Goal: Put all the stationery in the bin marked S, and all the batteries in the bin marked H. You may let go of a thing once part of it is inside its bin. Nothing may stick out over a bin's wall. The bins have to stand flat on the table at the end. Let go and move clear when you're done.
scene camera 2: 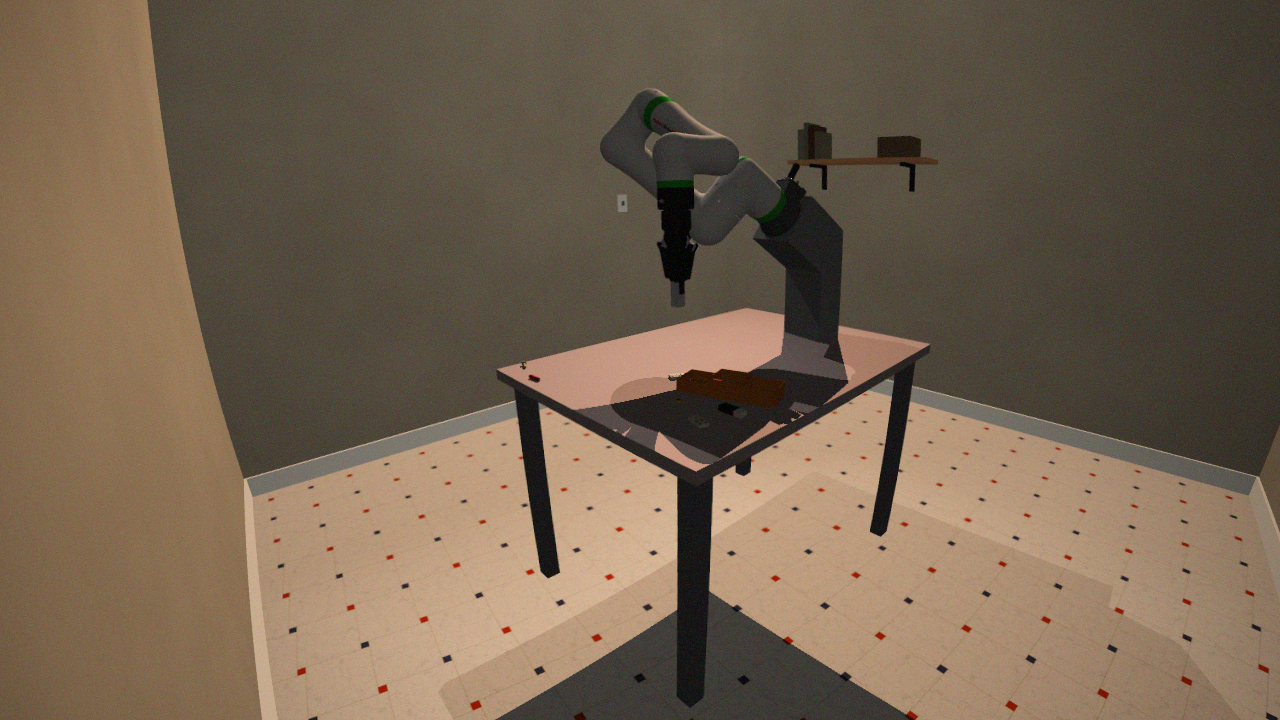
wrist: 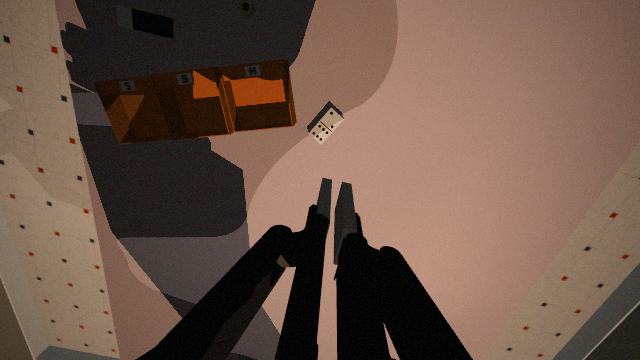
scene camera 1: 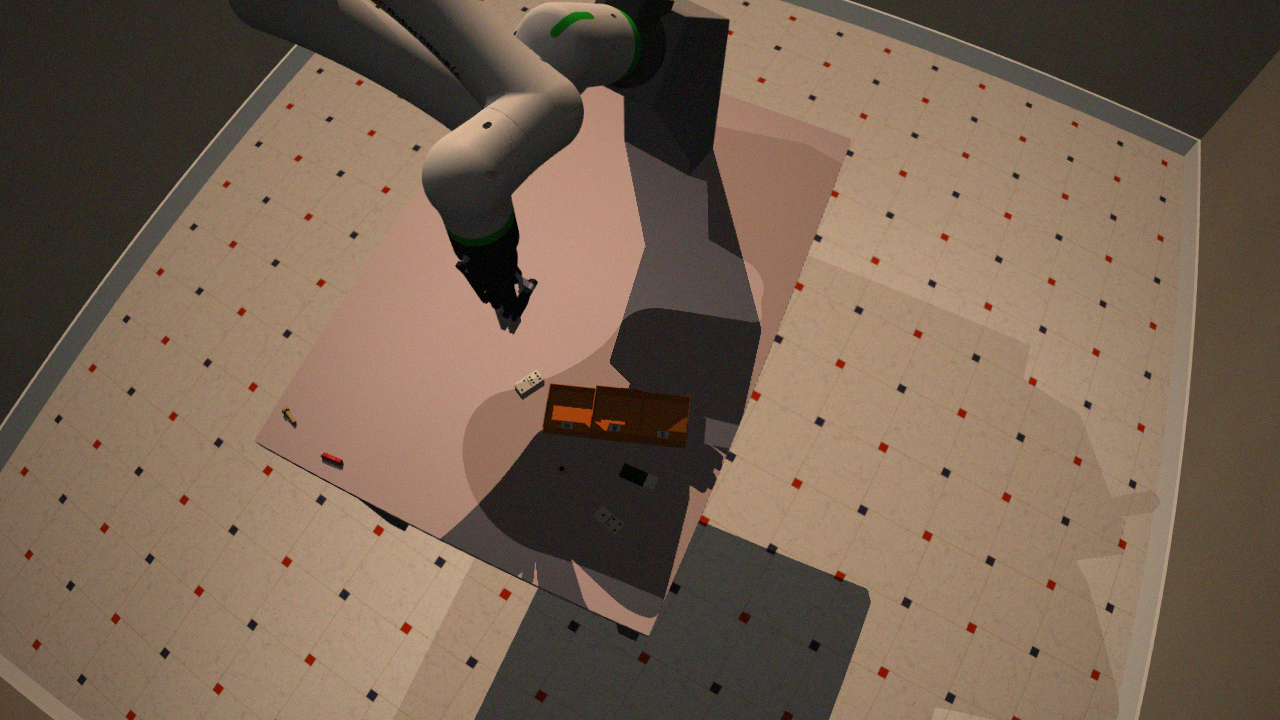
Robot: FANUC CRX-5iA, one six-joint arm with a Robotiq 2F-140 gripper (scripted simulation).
Path:
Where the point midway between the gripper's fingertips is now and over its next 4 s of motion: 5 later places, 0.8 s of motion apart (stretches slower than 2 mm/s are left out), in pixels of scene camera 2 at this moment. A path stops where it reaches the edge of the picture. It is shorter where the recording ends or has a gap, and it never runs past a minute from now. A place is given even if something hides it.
The gripper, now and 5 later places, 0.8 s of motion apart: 678,306; 694,346; 695,371; 695,380; 695,369; 714,360

